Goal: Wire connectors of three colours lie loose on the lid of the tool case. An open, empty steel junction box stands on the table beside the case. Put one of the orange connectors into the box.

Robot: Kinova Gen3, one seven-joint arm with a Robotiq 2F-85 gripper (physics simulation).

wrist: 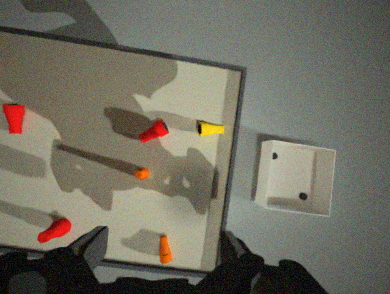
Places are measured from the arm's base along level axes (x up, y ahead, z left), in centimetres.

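Where they show: gripper, fingertip midpoint: [165, 241].
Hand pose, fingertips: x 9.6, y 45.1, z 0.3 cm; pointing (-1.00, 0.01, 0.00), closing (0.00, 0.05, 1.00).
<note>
Things, the pixels of their top centre, and the offset from my fingertips. "spot": a spot on its surface instead.
- lid at a spot on its surface: [150, 217] spot: dx -4.6, dy -0.4, dz -1.9 cm
- second orange connector at its top centre: [138, 174] dx -2.3, dy -4.8, dz -2.6 cm
- junction box at its top centre: [301, 178] dx -11.9, dy -3.4, dz +19.0 cm
- yellow connector at its top centre: [212, 127] dx -3.1, dy -9.3, dz +4.1 cm
- more red connector at its top centre: [5, 116] dx -2.9, dy -10.0, dz -15.1 cm
My gripper [165, 241] is open, its two fingers showing at the bottom of the wrist view, above the lid's near edge. An orange connector [165, 249] lies on the lid [150, 217] and shows between the two fingers, below them. A second orange connector [142, 173] is near the middle of the visible lid; it looks round from above and casts a long thin shadow. The junction box [324, 182] is open and empty, to the right of the case, with two dark round holes inside.
A red connector [154, 131] and a yellow connector [210, 128] lie on the lid's upper right part. Another red connector [54, 230] lies near the left finger, and one more red connector [14, 118] is at the far left. The lid has a dark raised rim.
</note>
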